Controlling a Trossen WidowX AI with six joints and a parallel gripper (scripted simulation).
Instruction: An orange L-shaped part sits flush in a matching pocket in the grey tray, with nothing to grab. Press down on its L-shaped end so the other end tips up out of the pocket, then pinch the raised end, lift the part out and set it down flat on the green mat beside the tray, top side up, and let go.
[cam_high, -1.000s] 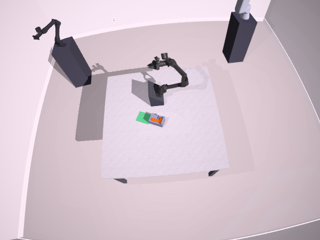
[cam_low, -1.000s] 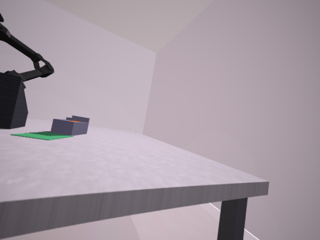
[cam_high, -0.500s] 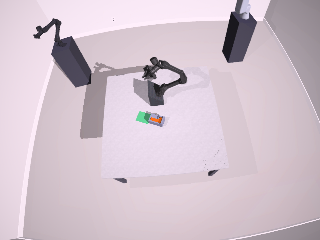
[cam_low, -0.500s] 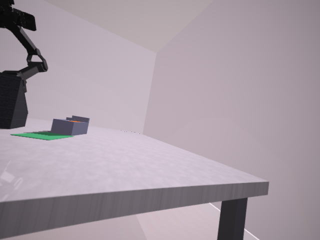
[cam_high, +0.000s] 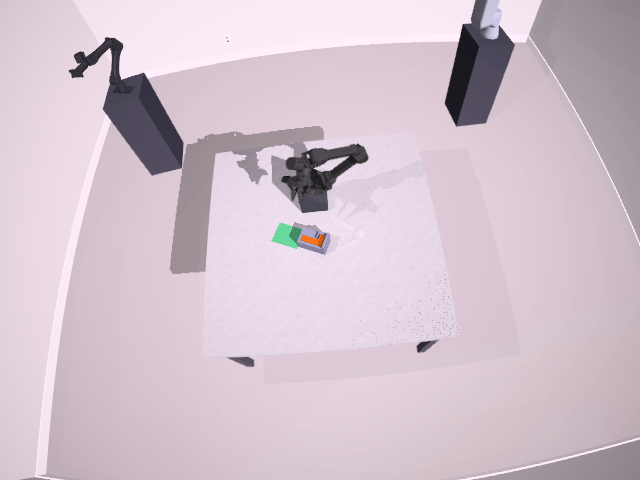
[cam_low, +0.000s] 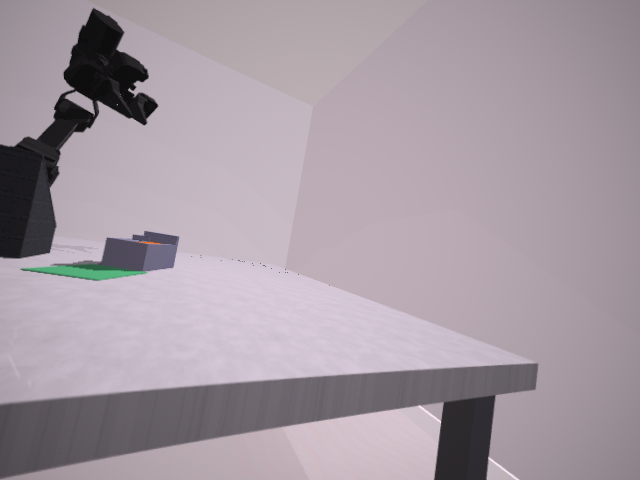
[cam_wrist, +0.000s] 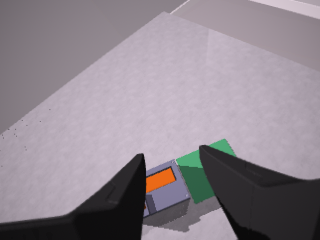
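Now: the orange L-shaped part 70 mm ahead of my gripper tip, 60 mm to the left of it and 300 mm below it. From my gripper tip the other things lie so: green mat (10 mm behind, 90 mm to the right, 360 mm below).
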